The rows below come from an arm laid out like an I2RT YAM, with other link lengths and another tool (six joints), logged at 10 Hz.
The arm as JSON. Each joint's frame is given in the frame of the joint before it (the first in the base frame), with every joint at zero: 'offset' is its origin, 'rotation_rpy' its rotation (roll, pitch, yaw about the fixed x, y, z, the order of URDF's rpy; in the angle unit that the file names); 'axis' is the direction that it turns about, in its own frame. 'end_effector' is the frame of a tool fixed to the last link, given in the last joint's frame.
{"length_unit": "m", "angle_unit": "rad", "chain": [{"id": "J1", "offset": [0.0, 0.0, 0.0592], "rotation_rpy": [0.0, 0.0, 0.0], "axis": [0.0, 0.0, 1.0]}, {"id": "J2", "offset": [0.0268, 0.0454, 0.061], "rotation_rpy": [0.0, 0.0, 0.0], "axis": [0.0, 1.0, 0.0]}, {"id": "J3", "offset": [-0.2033, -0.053, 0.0], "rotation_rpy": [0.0, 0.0, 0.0], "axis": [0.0, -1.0, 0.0]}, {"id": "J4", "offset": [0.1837, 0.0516, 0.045], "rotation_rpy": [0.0, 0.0, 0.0], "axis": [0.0, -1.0, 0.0]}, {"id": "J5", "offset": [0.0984, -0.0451, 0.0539], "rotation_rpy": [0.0, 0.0, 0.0], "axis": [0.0, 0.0, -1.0]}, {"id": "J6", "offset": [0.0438, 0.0, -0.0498], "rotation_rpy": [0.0, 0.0, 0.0], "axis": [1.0, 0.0, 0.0]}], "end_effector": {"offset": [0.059, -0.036, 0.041], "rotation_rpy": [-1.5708, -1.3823, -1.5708]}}
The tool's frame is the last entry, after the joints.
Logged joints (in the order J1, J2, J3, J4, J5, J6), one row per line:
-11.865, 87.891, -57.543, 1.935, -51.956, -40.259
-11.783, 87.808, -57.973, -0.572, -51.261, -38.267
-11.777, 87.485, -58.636, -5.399, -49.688, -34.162
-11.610, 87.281, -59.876, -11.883, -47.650, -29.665
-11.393, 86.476, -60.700, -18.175, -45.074, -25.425
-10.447, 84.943, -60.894, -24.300, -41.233, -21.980
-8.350, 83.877, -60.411, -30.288, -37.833, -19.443
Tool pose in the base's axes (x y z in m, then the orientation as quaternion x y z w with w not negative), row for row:
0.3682, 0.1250, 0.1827, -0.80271, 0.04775, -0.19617, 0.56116
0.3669, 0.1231, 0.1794, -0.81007, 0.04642, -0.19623, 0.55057
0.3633, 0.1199, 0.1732, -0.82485, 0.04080, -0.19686, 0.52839
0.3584, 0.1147, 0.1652, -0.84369, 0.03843, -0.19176, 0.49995
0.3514, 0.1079, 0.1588, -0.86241, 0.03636, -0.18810, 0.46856
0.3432, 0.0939, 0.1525, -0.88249, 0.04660, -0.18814, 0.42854
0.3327, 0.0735, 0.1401, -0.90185, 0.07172, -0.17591, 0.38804
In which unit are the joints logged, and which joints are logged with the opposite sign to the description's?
The joints are logged in degrees. Opposite sign: J1, J3, J6.
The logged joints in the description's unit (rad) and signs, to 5 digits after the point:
0.20708, 1.53399, 1.00431, 0.03377, -0.90680, 0.70265
0.20565, 1.53254, 1.01182, -0.00998, -0.89467, 0.66789
0.20555, 1.52690, 1.02339, -0.09423, -0.86722, 0.59624
0.20263, 1.52334, 1.04503, -0.20740, -0.83165, 0.51775
0.19885, 1.50929, 1.05941, -0.31721, -0.78669, 0.44375
0.18233, 1.48254, 1.06280, -0.42412, -0.71965, 0.38362
0.14573, 1.46393, 1.05437, -0.52863, -0.66031, 0.33934

